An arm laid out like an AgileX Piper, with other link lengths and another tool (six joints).
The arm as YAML. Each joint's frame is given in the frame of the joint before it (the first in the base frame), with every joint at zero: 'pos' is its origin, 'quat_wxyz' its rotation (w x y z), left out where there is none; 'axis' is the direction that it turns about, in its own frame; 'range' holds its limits. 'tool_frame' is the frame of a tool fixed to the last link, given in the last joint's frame.
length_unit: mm
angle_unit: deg
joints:
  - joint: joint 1
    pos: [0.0, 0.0, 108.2]
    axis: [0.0, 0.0, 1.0]
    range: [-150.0, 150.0]
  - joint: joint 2
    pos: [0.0, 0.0, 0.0]
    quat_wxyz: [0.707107, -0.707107, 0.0, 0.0]
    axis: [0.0, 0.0, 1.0]
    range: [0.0, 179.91]
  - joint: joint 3
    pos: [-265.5, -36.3, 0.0]
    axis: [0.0, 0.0, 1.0]
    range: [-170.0, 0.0]
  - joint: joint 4
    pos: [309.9, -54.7, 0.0]
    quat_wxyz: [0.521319, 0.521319, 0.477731, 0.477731]
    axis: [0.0, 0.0, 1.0]
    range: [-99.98, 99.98]
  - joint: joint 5
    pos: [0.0, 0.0, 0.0]
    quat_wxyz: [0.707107, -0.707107, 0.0, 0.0]
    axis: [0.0, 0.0, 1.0]
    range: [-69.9, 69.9]
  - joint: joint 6
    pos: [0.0, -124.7, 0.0]
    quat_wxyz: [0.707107, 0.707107, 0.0, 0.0]
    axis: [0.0, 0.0, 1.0]
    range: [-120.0, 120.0]
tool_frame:
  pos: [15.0, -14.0, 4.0]
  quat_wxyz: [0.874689, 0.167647, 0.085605, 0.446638]
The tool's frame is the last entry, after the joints.
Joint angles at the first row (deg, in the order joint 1, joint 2, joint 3, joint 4, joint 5, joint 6):
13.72, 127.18, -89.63, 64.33, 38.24, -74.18
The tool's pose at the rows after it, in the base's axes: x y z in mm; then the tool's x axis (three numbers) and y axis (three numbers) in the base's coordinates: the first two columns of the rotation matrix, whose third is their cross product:
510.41 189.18 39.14 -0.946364 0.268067 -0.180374 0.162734 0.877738 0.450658
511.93 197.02 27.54 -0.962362 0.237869 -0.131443 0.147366 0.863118 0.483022
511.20 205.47 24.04 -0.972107 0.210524 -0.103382 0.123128 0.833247 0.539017
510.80 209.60 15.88 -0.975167 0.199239 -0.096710 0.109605 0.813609 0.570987
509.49 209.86 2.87 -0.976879 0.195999 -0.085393 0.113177 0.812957 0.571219
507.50 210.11 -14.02 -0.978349 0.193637 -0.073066 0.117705 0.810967 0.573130
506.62 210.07 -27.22 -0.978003 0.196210 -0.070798 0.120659 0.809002 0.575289
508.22 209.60 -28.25 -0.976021 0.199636 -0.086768 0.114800 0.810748 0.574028
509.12 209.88 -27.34 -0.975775 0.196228 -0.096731 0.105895 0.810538 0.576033
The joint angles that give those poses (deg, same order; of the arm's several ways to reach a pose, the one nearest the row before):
13.72, 131.45, -93.74, 64.39, 41.54, -74.24
13.72, 134.69, -96.62, 66.06, 45.23, -74.74
13.72, 136.44, -97.91, 70.16, 48.64, -77.57
13.72, 137.99, -98.25, 73.42, 49.91, -80.62
13.72, 139.53, -98.36, 74.26, 49.98, -81.79
13.72, 141.53, -98.43, 75.63, 49.98, -83.58
13.72, 143.12, -98.49, 77.07, 49.64, -85.46
13.72, 143.25, -98.49, 77.60, 49.00, -86.55
13.72, 143.25, -98.59, 77.83, 49.00, -87.21

